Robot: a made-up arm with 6 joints.
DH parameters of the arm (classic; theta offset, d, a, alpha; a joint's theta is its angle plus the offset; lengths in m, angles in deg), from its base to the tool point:
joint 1: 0 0.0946 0 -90
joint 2: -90 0 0.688 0
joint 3: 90 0.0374 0 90
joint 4: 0 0.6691 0 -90
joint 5: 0 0 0 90
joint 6: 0 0.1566 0 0
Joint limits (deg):
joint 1: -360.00..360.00
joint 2: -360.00..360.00
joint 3: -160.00..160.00
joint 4: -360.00..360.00
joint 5: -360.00..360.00
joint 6: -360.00..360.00
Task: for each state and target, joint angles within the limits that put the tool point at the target. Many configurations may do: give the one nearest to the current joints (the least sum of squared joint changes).
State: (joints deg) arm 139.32 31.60 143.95 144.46 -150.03 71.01
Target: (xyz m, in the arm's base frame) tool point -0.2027 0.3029 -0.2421
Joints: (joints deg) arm 128.18 79.53 126.28 141.10 -138.41 71.01
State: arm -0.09 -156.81 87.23 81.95 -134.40 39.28
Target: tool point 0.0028 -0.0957 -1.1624
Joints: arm 2.67 -194.55 36.64 65.49 -110.89 39.28
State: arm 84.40 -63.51 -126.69 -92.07 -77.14 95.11
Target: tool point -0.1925 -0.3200 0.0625
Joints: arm 89.99 -26.10 -151.42 -86.03 -96.97 95.11
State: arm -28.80 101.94 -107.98 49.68 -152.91 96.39
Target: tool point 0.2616 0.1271 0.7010
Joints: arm 22.40 70.07 -111.78 46.24 -170.03 96.39
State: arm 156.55 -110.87 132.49 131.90 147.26 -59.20
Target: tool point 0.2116 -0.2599 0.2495
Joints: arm 146.79 -114.72 154.72 128.19 148.59 -59.20
